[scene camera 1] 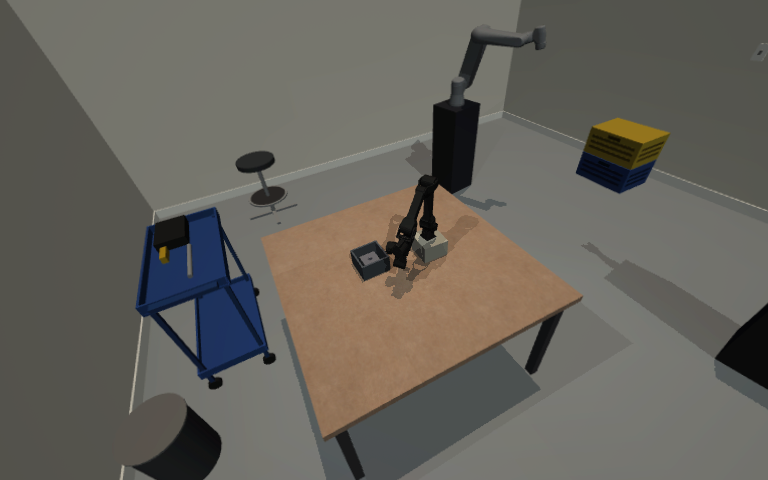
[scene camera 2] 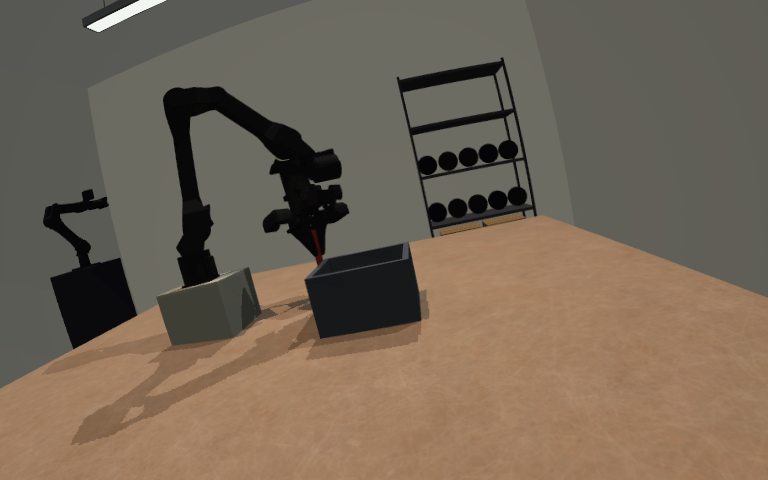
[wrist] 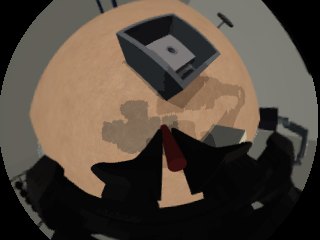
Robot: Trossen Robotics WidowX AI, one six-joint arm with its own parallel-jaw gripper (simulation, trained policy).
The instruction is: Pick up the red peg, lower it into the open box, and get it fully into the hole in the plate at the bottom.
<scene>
I see my gripper [scene camera 2: 319,255], a dark box [scene camera 2: 377,288] and a grey plate [wrist: 170,50].
The dark box also shows in scene camera 1 [scene camera 1: 382,265] and in the wrist view [wrist: 134,39]. My gripper shows as well in the wrist view [wrist: 166,131]. Scene camera 2 does not show the grey plate, which is hidden by the dark box.
</scene>
